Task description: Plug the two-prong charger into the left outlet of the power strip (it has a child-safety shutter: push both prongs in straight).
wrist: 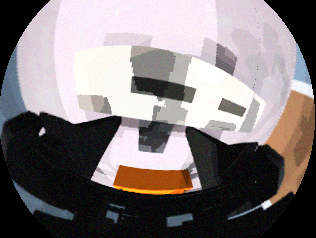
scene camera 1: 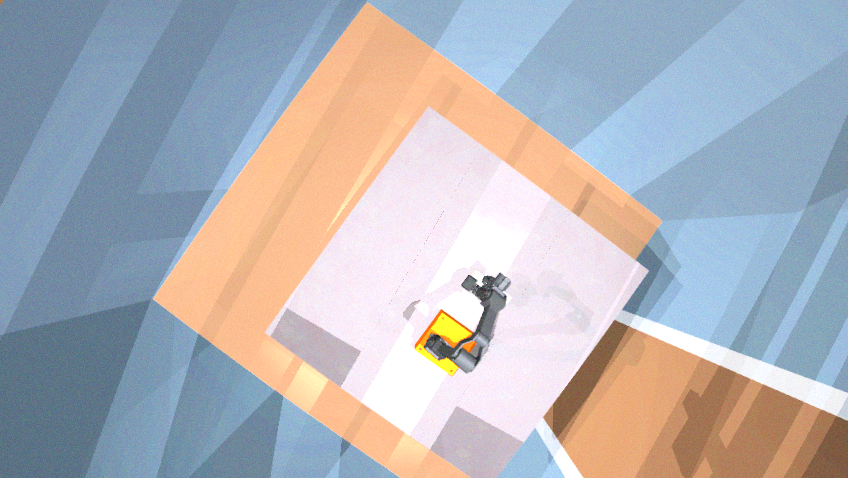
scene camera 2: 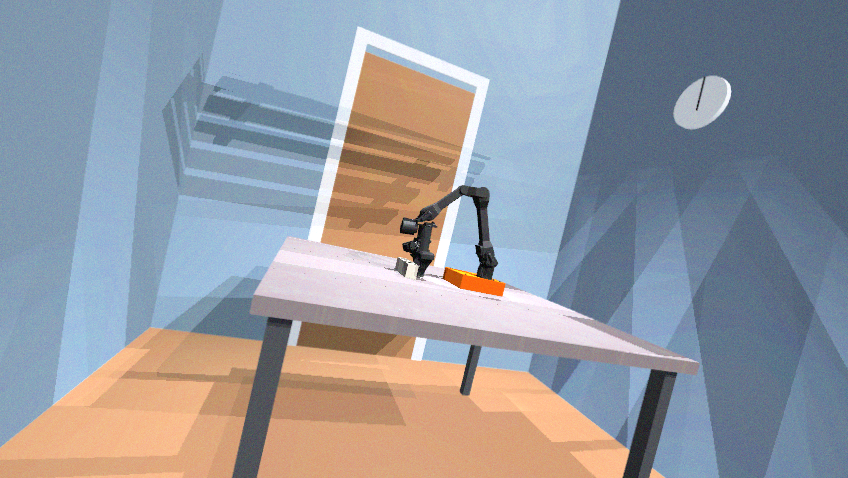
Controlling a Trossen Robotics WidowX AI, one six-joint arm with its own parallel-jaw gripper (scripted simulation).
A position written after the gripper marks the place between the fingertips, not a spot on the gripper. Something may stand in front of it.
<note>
The gripper (wrist: pixel 154 123) is open, holding nothing. Further things: a two-prong charger (wrist: pixel 153 136).
</note>
